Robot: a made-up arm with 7 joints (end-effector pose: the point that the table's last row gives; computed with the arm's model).
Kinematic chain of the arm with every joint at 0, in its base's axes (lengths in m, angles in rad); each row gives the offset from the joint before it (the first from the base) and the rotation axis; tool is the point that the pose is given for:
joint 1: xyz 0 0 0.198 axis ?
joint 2: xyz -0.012 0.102 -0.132 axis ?
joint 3: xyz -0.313 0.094 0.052 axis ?
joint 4: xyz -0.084 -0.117 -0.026 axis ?
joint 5: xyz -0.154 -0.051 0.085 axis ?
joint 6: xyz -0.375 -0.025 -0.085 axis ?
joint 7: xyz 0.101 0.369 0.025 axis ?
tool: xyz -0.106 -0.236 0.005
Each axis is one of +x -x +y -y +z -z.
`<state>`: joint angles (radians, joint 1 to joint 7).
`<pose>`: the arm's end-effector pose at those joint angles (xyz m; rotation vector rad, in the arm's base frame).
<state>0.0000 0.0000 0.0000 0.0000 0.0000 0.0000 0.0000</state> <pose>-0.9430 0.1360 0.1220 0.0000 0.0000 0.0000</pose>
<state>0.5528 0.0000 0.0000 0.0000 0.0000 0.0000 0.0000</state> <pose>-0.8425 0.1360 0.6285 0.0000 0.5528 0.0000</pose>
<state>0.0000 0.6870 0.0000 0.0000 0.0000 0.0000 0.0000</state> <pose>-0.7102 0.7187 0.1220 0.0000 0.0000 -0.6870</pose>
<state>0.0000 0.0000 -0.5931 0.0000 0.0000 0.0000 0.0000</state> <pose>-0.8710 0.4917 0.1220 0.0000 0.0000 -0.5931</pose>
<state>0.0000 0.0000 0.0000 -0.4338 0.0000 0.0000 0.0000</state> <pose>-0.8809 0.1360 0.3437 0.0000 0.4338 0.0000</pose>
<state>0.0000 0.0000 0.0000 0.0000 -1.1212 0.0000 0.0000</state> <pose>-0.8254 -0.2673 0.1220 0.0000 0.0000 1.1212</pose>
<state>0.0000 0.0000 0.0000 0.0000 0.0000 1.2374 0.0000</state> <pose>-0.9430 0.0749 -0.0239 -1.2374 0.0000 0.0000</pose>
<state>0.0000 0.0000 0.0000 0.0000 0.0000 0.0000 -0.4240</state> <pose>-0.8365 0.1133 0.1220 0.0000 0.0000 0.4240</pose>
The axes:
joint 1: +y
joint 2: -z
joint 3: +z
joint 4: -y
joint 5: -z
joint 6: -x
joint 7: -z

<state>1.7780 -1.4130 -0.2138 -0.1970 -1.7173 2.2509 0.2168</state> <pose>-0.3155 -0.4967 -0.0895 0.8558 -0.9678 0.6872</pose>
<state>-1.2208 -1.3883 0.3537 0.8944 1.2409 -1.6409 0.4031</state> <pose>0.1454 -0.6883 -0.2037 1.6354 0.2179 1.5011</pose>
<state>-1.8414 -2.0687 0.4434 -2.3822 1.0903 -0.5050 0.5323</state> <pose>0.1108 -0.3788 -0.0714 -1.7095 -1.9879 -1.5160</pose>
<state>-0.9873 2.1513 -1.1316 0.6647 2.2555 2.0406 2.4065</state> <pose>0.5605 0.0550 -0.1105 0.2772 -2.4434 -1.1273</pose>
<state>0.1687 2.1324 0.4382 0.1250 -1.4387 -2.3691 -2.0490</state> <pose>0.0311 0.2992 0.3534 1.0213 -2.0879 0.8135</pose>
